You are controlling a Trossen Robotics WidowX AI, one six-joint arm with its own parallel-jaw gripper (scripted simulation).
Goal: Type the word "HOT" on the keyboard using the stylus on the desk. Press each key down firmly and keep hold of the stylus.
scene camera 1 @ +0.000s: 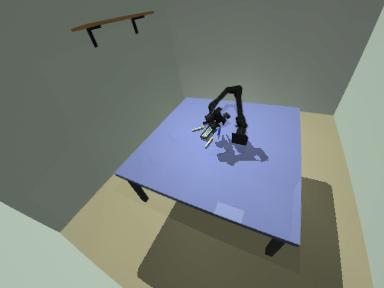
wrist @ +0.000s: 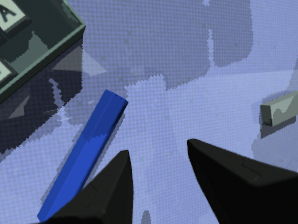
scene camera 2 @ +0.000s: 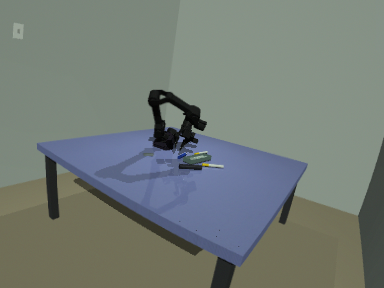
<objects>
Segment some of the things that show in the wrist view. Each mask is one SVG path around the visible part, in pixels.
The gripper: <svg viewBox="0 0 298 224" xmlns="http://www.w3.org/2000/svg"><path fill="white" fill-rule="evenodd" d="M129 151L120 151L74 198L46 221L36 224L132 224L134 188ZM187 140L188 157L196 175L196 180L219 224L298 224L297 172L262 163L195 138Z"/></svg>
A stylus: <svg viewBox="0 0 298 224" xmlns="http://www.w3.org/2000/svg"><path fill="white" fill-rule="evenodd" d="M126 99L105 89L80 138L64 163L62 171L50 189L48 197L41 206L40 212L37 214L40 223L55 214L83 189L128 105Z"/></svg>
</objects>
